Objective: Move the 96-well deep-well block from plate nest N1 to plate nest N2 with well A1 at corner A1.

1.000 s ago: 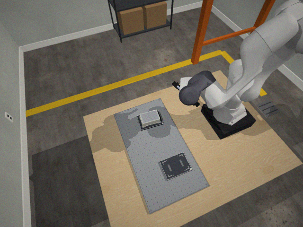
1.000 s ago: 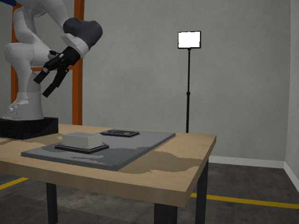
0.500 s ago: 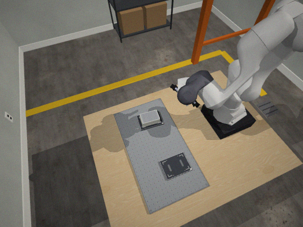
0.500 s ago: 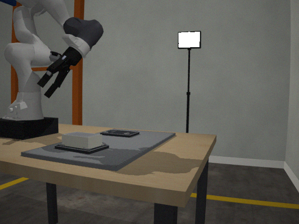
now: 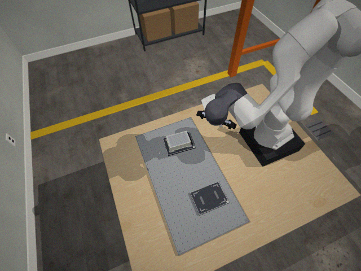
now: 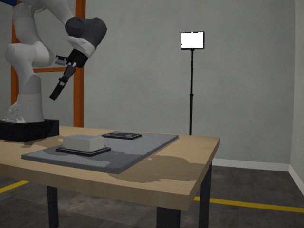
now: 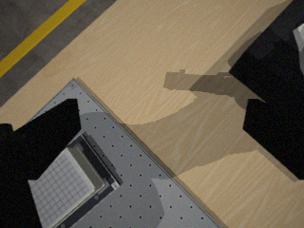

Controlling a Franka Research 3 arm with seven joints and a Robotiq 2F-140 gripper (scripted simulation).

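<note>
Now: hand 19 cm short of the white 96-well deep-well block, 17 cm above it and 7 cm to the left of it. The rest, counted from my hand: A1 mark: 35 cm to the left, 19 cm below, 10 cm ahead; plate nest N2: 30 cm to the left, 19 cm below, 18 cm ahead; plate nest N1: 19 cm below, 19 cm ahead, 7 cm to the right.
</note>
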